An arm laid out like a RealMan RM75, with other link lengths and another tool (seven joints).
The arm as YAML. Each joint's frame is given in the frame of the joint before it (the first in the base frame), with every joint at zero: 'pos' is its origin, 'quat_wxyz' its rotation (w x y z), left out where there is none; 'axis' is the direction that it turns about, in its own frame. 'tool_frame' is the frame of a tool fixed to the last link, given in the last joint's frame.
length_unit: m
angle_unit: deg
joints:
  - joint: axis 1
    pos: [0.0, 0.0, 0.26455]
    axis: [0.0, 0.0, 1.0]
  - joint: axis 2
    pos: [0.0, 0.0, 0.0]
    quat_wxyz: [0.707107, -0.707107, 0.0, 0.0]
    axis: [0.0, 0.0, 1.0]
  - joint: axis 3
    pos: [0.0, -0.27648, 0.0]
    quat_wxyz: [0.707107, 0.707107, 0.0, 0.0]
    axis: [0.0, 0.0, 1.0]
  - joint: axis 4
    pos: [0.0, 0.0, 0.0]
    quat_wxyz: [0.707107, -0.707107, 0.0, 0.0]
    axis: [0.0, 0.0, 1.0]
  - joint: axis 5
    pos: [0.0, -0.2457, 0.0]
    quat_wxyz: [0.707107, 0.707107, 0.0, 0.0]
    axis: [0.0, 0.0, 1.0]
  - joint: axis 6
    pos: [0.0, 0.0, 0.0]
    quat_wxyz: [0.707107, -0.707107, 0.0, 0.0]
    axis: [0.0, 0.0, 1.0]
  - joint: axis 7
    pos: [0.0, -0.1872, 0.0]
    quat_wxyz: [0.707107, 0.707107, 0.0, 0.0]
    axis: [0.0, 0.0, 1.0]
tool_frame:
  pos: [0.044, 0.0, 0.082]
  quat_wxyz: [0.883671, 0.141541, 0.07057, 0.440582]
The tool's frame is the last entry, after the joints.
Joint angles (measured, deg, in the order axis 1, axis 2, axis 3, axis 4, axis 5, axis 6, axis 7), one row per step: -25.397, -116.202, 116.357, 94.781, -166.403, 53.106, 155.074; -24.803, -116.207, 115.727, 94.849, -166.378, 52.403, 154.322; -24.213, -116.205, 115.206, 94.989, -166.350, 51.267, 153.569; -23.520, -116.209, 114.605, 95.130, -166.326, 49.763, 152.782; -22.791, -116.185, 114.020, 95.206, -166.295, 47.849, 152.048; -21.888, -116.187, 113.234, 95.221, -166.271, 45.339, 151.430; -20.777, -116.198, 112.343, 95.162, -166.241, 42.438, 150.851; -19.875, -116.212, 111.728, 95.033, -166.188, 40.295, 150.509; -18.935, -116.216, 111.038, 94.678, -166.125, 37.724, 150.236; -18.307, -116.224, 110.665, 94.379, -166.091, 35.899, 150.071
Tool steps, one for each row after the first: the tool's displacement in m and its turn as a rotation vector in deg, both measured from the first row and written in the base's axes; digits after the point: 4 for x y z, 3 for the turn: -0.0031, 0.0017, 0.0048, 0.714, -1.232, 0.503; -0.0034, 0.0031, 0.0091, 1.356, -2.641, 0.501; -0.0031, 0.0046, 0.0140, 2.069, -4.267, 0.313; -0.0019, 0.0062, 0.0190, 2.762, -5.937, -0.198; -0.0004, 0.0081, 0.0252, 3.584, -7.801, -1.000; 0.0001, 0.0100, 0.0323, 4.505, -9.750, -1.884; -0.0008, 0.0110, 0.0372, 5.154, -11.005, -2.463; -0.0023, 0.0122, 0.0424, 5.833, -12.236, -3.222; -0.0030, 0.0127, 0.0450, 6.193, -13.031, -3.817
